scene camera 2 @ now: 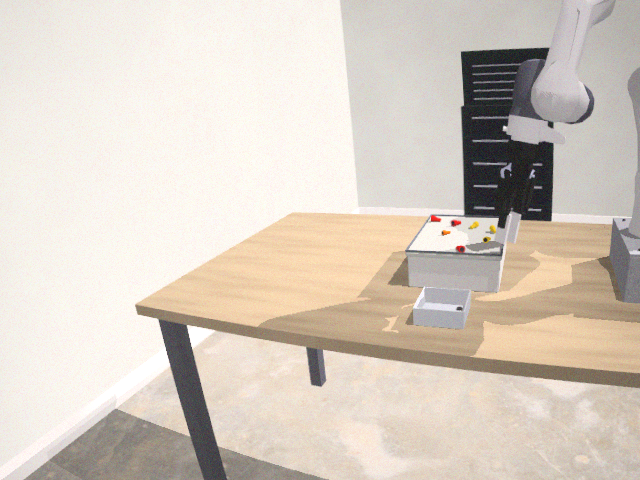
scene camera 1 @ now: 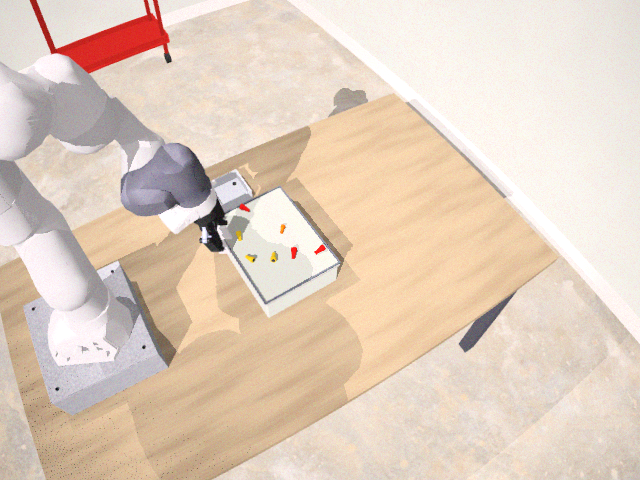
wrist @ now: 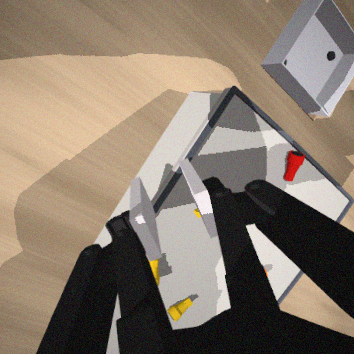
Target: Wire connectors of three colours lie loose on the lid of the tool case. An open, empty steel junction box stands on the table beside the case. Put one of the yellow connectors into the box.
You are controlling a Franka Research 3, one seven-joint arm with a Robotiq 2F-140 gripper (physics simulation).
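Three yellow connectors lie on the case lid (scene camera 1: 279,281) (scene camera 2: 429,242) (wrist: 192,270): one (scene camera 1: 239,236) (scene camera 2: 486,239) (wrist: 198,213) near the arm-side edge, partly hidden by a finger in the wrist view, a second (scene camera 1: 250,258) (scene camera 2: 492,229) (wrist: 154,271) and a third (scene camera 1: 273,256) (scene camera 2: 474,225) (wrist: 180,309) farther along. My gripper (scene camera 1: 223,238) (scene camera 2: 509,227) (wrist: 165,184) is partly open at the lid's arm-side edge. Its pads stand apart, with the lid's edge and bare lid seen between them and no connector held. The open junction box (scene camera 1: 227,192) (scene camera 2: 438,316) (wrist: 285,85) stands beside the case, empty.
Red connectors (scene camera 1: 244,207) (scene camera 2: 460,249) (wrist: 294,166) and an orange one (scene camera 1: 282,228) (scene camera 2: 445,232) also lie on the lid. The nearest red one is by the box-side edge. The case (scene camera 1: 305,294) (scene camera 2: 454,271) stands taller than the box. A red cart (scene camera 1: 111,43) stands beyond the table.
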